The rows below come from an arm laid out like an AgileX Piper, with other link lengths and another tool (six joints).
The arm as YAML. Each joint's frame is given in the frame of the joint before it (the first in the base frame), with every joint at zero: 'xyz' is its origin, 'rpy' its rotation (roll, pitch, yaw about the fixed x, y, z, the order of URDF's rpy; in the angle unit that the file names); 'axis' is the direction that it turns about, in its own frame. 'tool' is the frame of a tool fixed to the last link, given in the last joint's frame.
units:
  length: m
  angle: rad
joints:
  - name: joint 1
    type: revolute
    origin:
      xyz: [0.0, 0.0, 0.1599]
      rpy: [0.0, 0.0, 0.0]
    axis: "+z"
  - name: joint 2
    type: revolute
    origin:
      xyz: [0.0, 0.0, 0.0]
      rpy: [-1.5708, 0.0, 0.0]
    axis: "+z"
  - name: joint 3
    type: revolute
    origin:
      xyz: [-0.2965, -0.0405, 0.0]
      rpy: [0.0, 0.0, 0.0]
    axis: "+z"
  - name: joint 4
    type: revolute
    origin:
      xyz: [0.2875, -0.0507, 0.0]
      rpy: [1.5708, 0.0, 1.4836]
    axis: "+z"
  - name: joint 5
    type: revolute
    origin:
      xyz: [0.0, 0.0, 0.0]
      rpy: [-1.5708, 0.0, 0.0]
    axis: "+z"
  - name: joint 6
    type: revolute
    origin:
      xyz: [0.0, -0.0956, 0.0]
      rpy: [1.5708, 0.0, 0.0]
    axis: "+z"
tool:
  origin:
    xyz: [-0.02, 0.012, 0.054]
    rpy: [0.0, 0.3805, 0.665]
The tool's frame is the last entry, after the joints.
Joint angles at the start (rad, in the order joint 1, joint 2, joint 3, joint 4, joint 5, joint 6):
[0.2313 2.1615 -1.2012 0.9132 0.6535 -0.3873]
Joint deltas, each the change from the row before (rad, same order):
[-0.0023 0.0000 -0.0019 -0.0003 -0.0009 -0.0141]
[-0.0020 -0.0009 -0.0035 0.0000 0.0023 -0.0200]
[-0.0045 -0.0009 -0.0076 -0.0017 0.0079 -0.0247]
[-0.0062 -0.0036 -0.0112 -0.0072 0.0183 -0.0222]
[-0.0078 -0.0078 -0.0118 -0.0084 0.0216 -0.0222]
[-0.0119 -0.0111 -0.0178 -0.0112 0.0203 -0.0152]
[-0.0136 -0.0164 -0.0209 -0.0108 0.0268 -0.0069]
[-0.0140 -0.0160 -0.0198 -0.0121 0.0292 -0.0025]
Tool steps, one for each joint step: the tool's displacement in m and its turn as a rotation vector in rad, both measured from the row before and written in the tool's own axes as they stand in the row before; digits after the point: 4 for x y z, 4 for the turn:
[-0.0006 0.0005 -0.0011 0.0029 -0.0027 -0.0132]
[0.0001 0.0014 -0.0013 0.0045 -0.0006 -0.0202]
[0.0000 0.0022 -0.0025 0.0054 0.0015 -0.0262]
[0.0010 0.0031 -0.0039 0.0072 0.0070 -0.0293]
[0.0017 0.0040 -0.0058 0.0058 0.0066 -0.0321]
[0.0005 0.0058 -0.0097 -0.0005 -0.0023 -0.0309]
[0.0015 0.0076 -0.0125 -0.0066 -0.0020 -0.0274]
[0.0018 0.0065 -0.0123 -0.0053 0.0001 -0.0222]

